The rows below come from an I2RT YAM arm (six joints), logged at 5 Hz.
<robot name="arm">
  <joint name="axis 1" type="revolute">
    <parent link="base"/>
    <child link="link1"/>
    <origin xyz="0 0 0.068" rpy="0 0 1.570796"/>
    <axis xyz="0 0 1"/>
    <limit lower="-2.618" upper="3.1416"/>
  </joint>
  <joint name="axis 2" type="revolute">
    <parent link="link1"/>
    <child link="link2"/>
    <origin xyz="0.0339 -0.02 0.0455" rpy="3.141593 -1.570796 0"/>
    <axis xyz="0 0 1"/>
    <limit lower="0" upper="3.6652"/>
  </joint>
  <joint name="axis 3" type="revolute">
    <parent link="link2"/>
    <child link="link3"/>
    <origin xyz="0 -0.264 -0.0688" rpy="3.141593 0 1.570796"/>
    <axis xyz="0 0 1"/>
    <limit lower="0" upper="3.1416"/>
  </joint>
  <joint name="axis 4" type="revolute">
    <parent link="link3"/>
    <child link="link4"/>
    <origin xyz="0.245 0.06 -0.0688" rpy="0 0 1.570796"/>
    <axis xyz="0 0 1"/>
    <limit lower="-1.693" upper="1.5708"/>
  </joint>
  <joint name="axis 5" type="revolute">
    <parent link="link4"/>
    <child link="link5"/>
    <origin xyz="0.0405 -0.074 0.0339" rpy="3.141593 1.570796 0"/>
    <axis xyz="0 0 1"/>
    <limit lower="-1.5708" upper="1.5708"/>
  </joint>
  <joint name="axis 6" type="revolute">
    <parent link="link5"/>
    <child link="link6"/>
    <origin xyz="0 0.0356 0.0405" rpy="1.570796 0 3.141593"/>
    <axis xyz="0 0 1"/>
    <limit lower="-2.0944" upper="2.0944"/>
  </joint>
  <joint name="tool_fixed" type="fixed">
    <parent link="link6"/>
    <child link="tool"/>
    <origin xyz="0 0 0" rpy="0 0 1.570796"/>
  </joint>
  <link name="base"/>
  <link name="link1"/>
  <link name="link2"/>
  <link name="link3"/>
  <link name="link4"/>
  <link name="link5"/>
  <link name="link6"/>
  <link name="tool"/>
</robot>
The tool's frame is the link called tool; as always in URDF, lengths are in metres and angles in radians.
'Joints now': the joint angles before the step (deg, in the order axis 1, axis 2, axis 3, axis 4, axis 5, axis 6). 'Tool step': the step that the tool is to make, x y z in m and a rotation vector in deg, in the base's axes. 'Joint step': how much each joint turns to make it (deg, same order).
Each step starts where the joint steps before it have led.
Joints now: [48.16 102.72 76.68 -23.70 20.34 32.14]
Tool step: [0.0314 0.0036 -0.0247 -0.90 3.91 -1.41]
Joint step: [-3.10 7.25 4.70 -0.81 -2.79 0.07]
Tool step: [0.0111 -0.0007 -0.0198 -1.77 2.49 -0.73]
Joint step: [-1.17 3.54 1.09 -0.54 -0.65 -0.09]
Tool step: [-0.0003 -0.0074 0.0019 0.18 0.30 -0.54]
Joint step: [-0.73 -1.19 -1.20 -0.09 -0.38 0.03]
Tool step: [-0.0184 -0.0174 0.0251 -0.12 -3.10 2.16]
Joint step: [0.03 -7.57 -5.08 0.59 0.57 -3.15]
